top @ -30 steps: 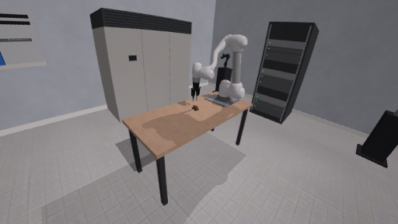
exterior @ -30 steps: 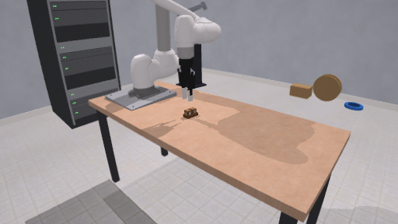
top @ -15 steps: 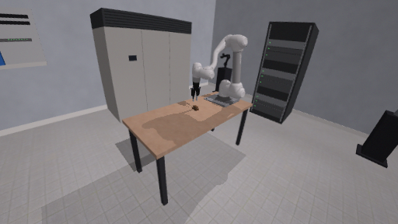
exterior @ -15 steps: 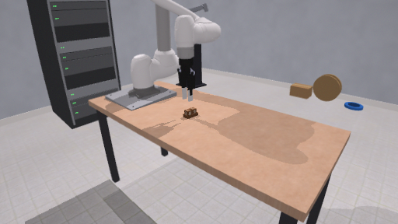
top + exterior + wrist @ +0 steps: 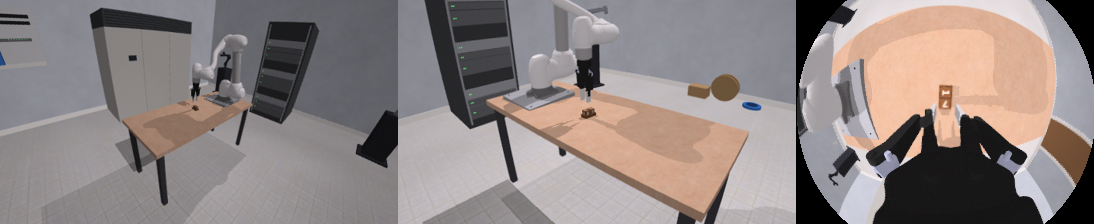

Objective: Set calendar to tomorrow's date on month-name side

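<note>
My gripper is now 12 cm above the small brown wooden tray and 2 cm to the right of it.
</note>
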